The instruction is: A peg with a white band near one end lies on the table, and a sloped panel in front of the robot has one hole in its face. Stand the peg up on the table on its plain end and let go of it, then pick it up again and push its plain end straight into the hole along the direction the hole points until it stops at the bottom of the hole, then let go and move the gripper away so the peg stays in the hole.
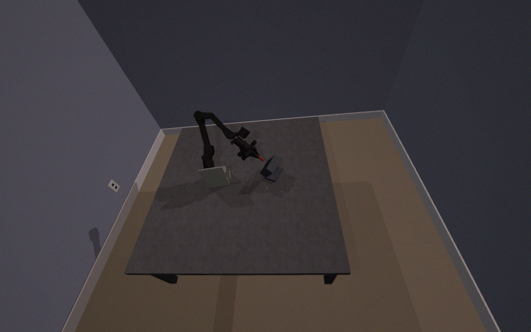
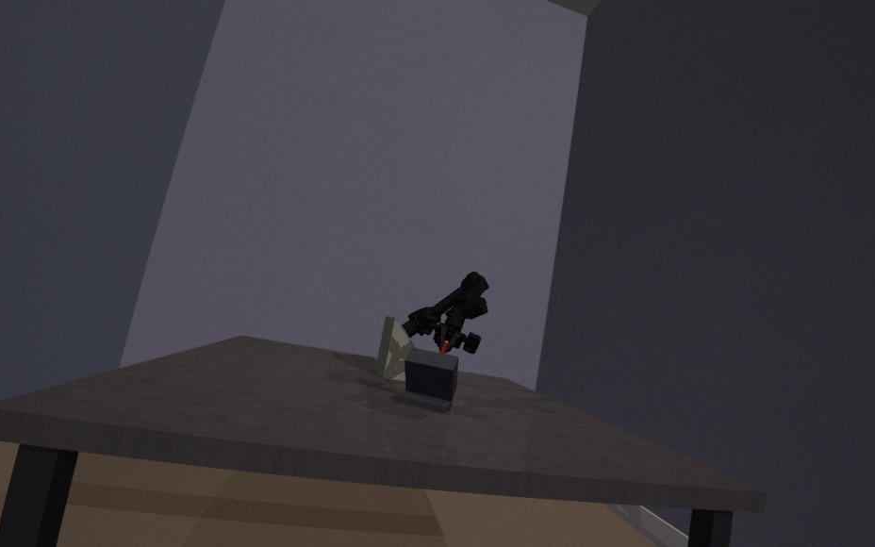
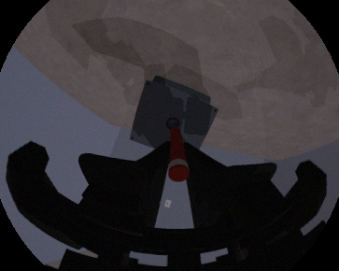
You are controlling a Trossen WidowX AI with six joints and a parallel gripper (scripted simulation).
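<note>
Now: the panel 70 mm ahead of my gripper tip, 60 mm below it and 40 mm to the right of it. The rest, counted from my gripper tip: red peg: 10 mm to the left, 10 mm behind, 10 mm above.
</note>
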